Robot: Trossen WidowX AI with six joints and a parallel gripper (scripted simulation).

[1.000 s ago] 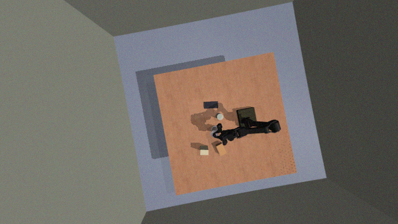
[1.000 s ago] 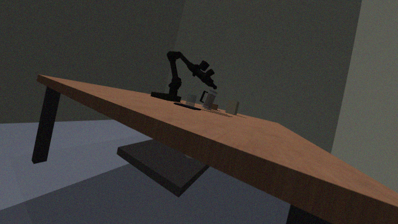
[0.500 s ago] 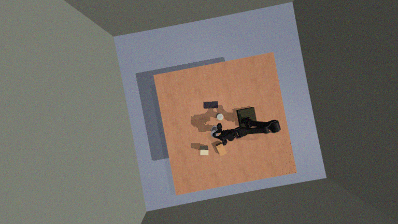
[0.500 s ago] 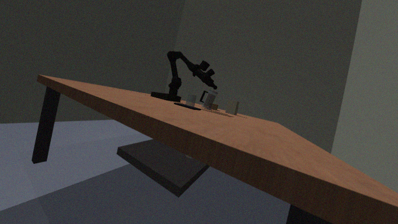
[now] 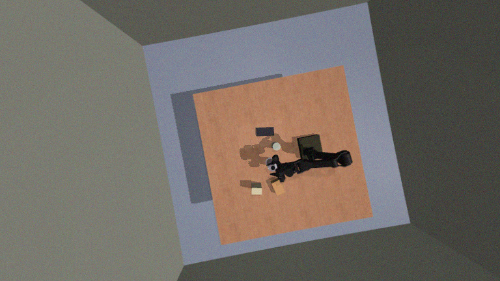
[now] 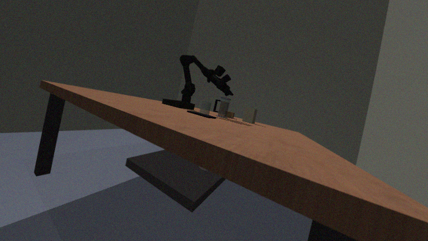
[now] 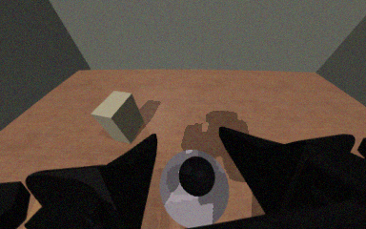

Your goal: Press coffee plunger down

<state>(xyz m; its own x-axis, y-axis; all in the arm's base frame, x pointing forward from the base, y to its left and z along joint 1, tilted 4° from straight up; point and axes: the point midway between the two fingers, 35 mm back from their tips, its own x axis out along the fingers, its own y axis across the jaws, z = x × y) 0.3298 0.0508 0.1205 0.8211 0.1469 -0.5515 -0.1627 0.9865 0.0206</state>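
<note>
Right now my gripper tip is 5 cm past the coffee press, 1 cm to the left of it and 9 cm above it. Round my gripper tip: flat dark slab: 4 cm behind, 27 cm to the right, 17 cm below; orange block: 6 cm behind, 20 cm to the left, 15 cm below.
</note>
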